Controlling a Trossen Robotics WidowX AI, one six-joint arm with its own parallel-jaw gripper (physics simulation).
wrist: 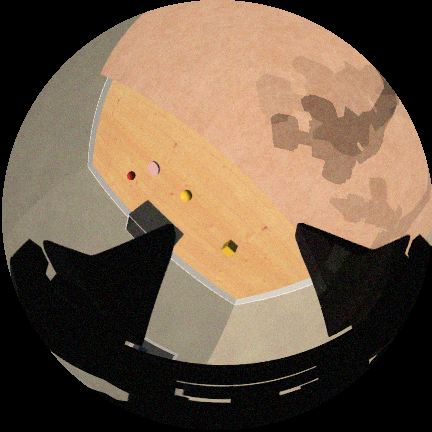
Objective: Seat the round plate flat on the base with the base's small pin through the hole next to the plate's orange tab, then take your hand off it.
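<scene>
My gripper [237,230] is open, with its two black fingers wide apart in the lower half of the wrist view. Nothing is between the fingers. The round plate with its orange tab and the base with its small pin do not show in this view, so I cannot tell how they stand to each other or to the gripper.
A wood-grained surface [215,175] with a pale edge bears a small red ball [131,175], a pink disc [153,168], a yellow ball [186,195] and a yellow cube [229,249]. A dark box [150,216] is partly hidden by the left finger.
</scene>
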